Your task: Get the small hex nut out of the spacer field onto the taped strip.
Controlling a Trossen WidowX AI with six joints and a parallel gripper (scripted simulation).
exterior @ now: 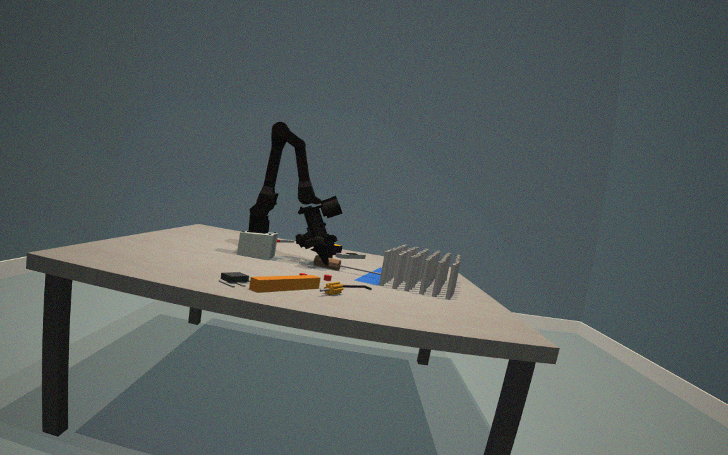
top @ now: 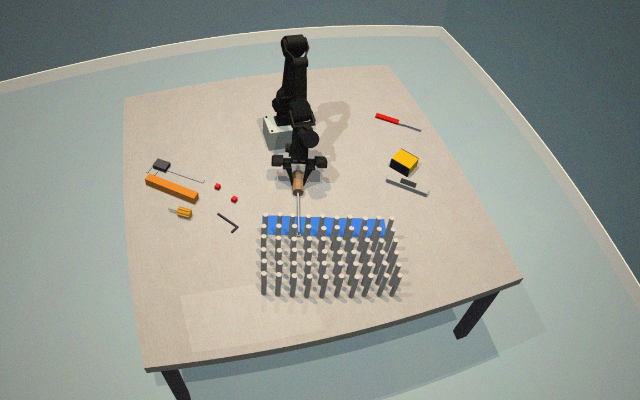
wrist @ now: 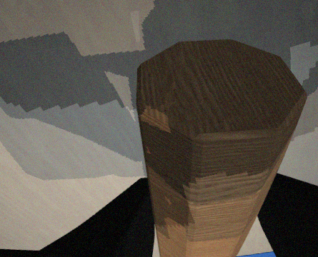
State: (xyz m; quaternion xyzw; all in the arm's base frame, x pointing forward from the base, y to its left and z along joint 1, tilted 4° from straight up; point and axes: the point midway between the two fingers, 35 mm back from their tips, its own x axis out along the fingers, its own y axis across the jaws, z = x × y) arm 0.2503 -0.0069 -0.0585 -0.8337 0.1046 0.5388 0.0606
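Right now the red-handled tool is 510 mm to the left of my gripper tip, 280 mm behind it and 10 mm below it. Also, from my gripper tip: blue taped strip (180 mm ahead, 40 mm to the left, 10 mm below); then hex nut (200 mm ahead, 50 mm to the right, 10 mm below); then black hex key (260 mm to the right, 120 mm ahead, 10 mm below).
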